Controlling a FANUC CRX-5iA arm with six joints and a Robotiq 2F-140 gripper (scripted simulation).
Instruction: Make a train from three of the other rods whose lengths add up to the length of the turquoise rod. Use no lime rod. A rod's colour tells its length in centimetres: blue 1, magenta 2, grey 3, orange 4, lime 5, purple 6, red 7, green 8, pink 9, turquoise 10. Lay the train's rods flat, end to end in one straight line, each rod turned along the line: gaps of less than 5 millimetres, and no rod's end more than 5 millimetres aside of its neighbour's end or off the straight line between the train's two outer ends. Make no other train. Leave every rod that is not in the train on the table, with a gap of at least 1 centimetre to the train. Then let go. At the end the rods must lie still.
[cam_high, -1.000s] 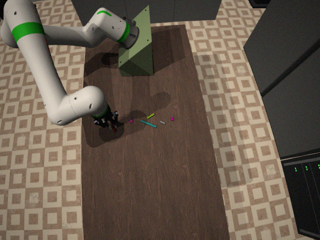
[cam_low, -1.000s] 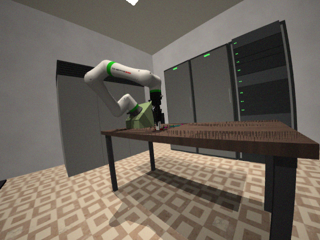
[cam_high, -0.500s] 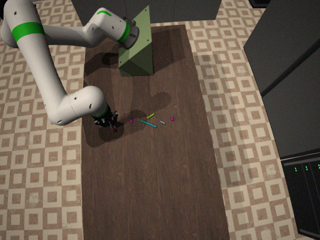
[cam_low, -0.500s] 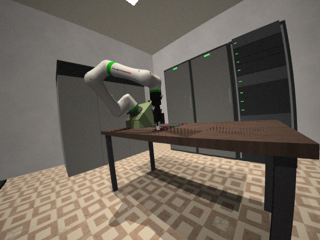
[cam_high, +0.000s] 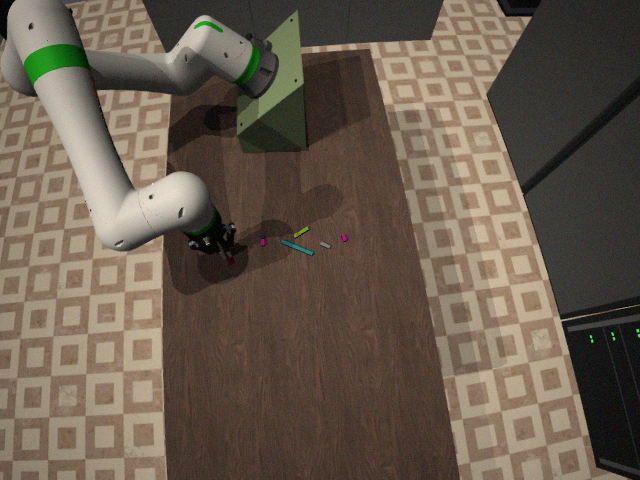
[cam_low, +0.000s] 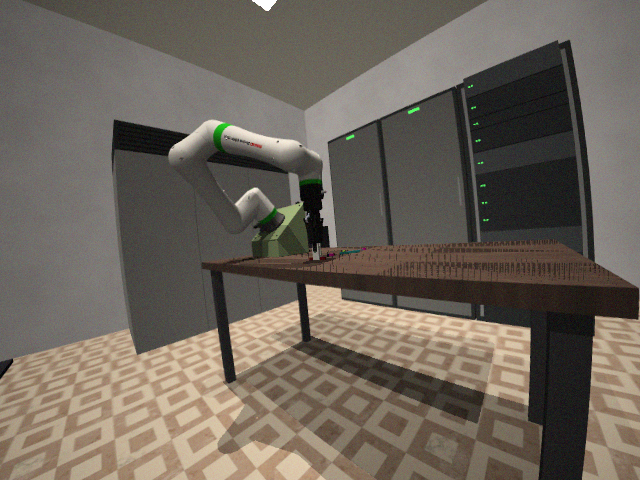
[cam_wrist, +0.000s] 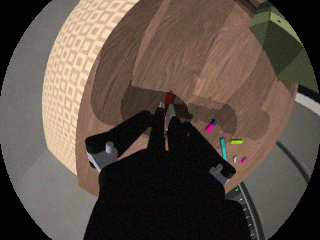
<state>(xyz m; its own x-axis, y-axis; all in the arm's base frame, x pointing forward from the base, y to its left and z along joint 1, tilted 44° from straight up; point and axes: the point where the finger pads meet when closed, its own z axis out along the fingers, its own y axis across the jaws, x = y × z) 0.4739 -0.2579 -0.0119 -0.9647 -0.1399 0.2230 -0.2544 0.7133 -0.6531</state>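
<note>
My hand is 3 cm past the small blue rod, 11 cm to the right of it and 3 cm above it. From my hand the other things lie so: lime rod (3 cm behind, 23 cm to the left, 3 cm below); then red rod (3 cm below); then turquoise rod (1 cm ahead, 21 cm to the left, 3 cm below).
</note>
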